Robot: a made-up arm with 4 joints.
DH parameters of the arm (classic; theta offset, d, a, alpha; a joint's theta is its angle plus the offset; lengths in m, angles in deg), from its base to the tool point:
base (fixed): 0 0.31 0.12 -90
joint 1: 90 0.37 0.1 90
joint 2: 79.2 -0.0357 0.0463 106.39
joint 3: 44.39 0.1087 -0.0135 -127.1
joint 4: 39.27 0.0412 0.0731 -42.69
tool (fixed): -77.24 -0.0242 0 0
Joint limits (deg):
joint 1: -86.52..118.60
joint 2: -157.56..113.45
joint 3: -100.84..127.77
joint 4: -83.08..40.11
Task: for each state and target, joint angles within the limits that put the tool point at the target. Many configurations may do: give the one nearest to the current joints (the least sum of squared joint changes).
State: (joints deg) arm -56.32 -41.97 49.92 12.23
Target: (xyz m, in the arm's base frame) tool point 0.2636 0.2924 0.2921
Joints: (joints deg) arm -84.84 -68.17 61.52 -5.01
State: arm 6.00 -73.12 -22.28 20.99
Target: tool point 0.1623 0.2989 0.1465
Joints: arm -28.98 -97.36 -6.03 25.13
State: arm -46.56 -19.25 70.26 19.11
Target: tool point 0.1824 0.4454 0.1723
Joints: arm -31.29 17.33 31.74 20.18
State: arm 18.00 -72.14 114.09 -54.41
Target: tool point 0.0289 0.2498 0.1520
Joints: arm -8.91 -58.82 111.10 -83.02
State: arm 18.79 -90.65 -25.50 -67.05
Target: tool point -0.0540 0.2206 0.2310
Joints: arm 55.25 -81.44 -58.28 -75.40
